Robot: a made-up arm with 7 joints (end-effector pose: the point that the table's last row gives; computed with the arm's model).
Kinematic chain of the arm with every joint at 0, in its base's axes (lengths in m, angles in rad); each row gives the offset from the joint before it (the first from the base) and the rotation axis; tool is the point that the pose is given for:
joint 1: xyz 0 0.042 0 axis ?
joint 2: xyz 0 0.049 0 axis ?
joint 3: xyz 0 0 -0.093 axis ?
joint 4: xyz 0 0 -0.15 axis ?
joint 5: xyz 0 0 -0.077 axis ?
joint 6: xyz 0 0 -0.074 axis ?
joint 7: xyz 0 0 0 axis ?
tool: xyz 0 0 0
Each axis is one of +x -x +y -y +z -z.
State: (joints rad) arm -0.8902 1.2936 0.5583 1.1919 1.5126 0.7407 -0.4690
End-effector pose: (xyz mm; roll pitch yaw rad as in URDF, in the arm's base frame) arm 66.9 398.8 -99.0 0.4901 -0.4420 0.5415
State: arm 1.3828 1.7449 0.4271 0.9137 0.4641 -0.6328 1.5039
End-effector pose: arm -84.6 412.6 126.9 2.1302 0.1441 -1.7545
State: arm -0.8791 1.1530 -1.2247 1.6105 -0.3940 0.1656 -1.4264
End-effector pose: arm -141.3 250.0 -183.5 1.0177 -0.3390 -1.6648
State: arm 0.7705 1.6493 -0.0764 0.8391 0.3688 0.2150 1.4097
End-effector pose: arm 67.6 434.5 91.2 0.7275 -0.8197 -0.9543
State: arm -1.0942 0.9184 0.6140 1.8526 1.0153 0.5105 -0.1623
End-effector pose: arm 5.0 301.5 -130.9 0.2584 -0.6250 0.0346
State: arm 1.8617 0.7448 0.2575 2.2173 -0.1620 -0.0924 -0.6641
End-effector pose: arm 53.7 216.6 137.8 -1.6681 0.7315 -1.7457
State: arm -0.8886 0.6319 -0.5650 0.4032 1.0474 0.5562 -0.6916
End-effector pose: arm -222.2 291.0 -244.9 1.4519 0.8444 0.7073
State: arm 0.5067 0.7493 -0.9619 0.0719 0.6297 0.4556 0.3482
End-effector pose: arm 148.2 352.6 -254.3 0.4187 0.0163 0.0311
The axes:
joint 1: -y
joint 2: +x
joint 3: +z
joint 4: -y
joint 5: +z
joint 6: +y
joint 7: -x

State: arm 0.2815 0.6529 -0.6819 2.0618 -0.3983 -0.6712 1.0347
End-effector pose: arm 151.4 128.7 -151.4 1.0163 -0.2079 3.0914
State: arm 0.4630 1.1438 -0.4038 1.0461 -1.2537 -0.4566 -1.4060
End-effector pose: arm 187.3 359.8 -106.2 2.3791 0.6927 -1.9767
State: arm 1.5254 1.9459 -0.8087 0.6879 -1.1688 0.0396 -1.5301
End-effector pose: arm -64.2 451.1 69.2 -2.6430 0.4998 0.1335
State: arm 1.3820 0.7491 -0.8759 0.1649 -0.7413 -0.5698 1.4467
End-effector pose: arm 297.6 344.0 -40.7 -0.0052 0.1104 -1.5329
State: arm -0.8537 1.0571 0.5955 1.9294 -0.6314 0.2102 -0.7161
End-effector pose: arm 58.6 295.5 -104.2 2.1581 0.2326 -1.4415
